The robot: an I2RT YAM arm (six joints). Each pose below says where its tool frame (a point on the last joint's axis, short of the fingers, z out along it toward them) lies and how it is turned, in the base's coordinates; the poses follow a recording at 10 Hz.
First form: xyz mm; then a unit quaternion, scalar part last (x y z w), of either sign.
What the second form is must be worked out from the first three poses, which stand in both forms.
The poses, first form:
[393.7, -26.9, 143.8, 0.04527, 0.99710, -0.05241, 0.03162]
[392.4, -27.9, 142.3, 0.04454, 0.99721, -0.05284, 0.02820]
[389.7, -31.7, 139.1, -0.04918, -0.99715, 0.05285, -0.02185]
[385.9, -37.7, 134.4, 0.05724, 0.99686, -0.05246, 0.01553]
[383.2, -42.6, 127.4, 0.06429, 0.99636, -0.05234, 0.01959]
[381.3, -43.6, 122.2, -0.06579, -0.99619, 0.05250, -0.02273]
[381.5, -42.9, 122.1, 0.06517, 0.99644, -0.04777, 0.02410]
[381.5, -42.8, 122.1, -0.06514, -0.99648, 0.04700, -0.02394]
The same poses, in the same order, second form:
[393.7, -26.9, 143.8, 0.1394, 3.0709, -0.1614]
[392.4, -27.9, 142.3, 0.1375, 3.0778, -0.1631]
[389.7, -31.7, 139.1, 0.1524, 3.0898, -0.1638]
[385.9, -37.7, 134.4, 0.1781, 3.1011, -0.1632]
[383.2, -42.6, 127.4, 0.1995, 3.0917, -0.1624]
[381.3, -43.6, 122.2, 0.2037, 3.0851, -0.1626]
[381.5, -42.9, 122.1, 0.2017, 3.0833, -0.1478]
[381.5, -42.8, 122.1, 0.2016, 3.0837, -0.1454]

